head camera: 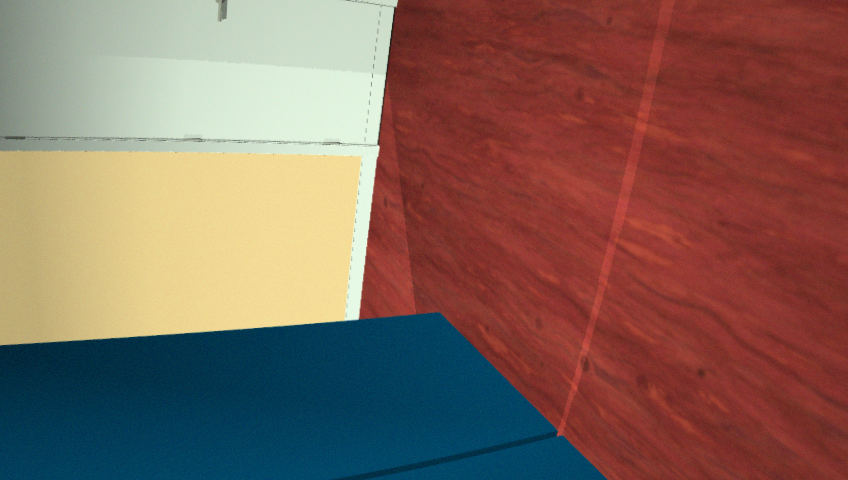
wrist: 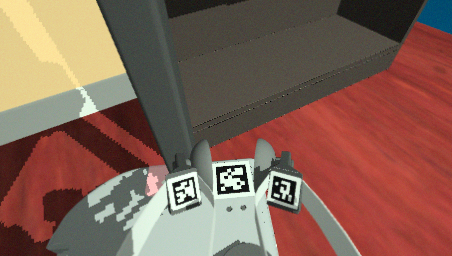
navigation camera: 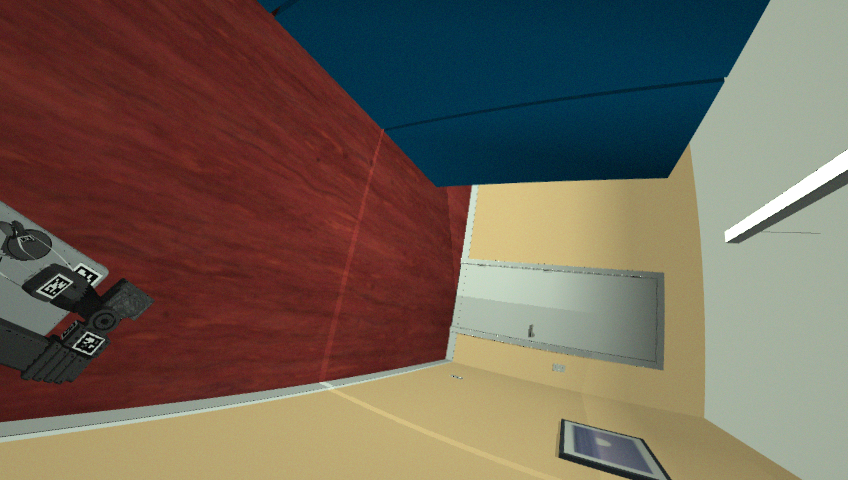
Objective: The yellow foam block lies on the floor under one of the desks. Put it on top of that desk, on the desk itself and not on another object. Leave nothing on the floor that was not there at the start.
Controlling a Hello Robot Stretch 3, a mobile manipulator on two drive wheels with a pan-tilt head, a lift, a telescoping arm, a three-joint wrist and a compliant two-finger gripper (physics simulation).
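Where they show: gripper, fingertip midpoint: point(wrist: 232, 156); robot's base, link origin: point(navigation camera: 30, 242).
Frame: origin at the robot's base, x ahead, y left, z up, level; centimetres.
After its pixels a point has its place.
My gripper point(wrist: 232, 156) @[y 6.4, x -0.6, z 31.7 cm] is open, with nothing between its two fingertips, low in the wrist view. The fingers stand apart, each with a square marker beside it. The yellow foam block does not show in the head, navigation or wrist view. No desk can be made out in these views either. In the navigation view my robot's wrist point(navigation camera: 104, 321) @[y -15.0, x -2.4, z 54.5 cm] is at the far left, drawn in over the base; the finger opening cannot be made out there.
Tall blue panels point(head camera: 238, 392) point(navigation camera: 505, 59) stand on the red wood floor point(head camera: 714, 208) @[y -73.0, x 68.1, z 0.0 cm] point(navigation camera: 238, 237) @[y -43.4, x 41.0, z 0.1 cm]. A pale door point(head camera: 238, 101) @[y -265.8, x 172.3, z 79.9 cm] point(navigation camera: 505, 303) @[y -274.6, x 153.2, z 60.7 cm] is in the yellow wall. A dark shelf unit point(wrist: 300, 97) @[y 42.8, x 22.1, z 4.7 cm] stands behind a grey post point(wrist: 150, 75). A framed picture point(navigation camera: 612, 449) @[y -175.4, x 27.4, z 152.2 cm] hangs at bottom right.
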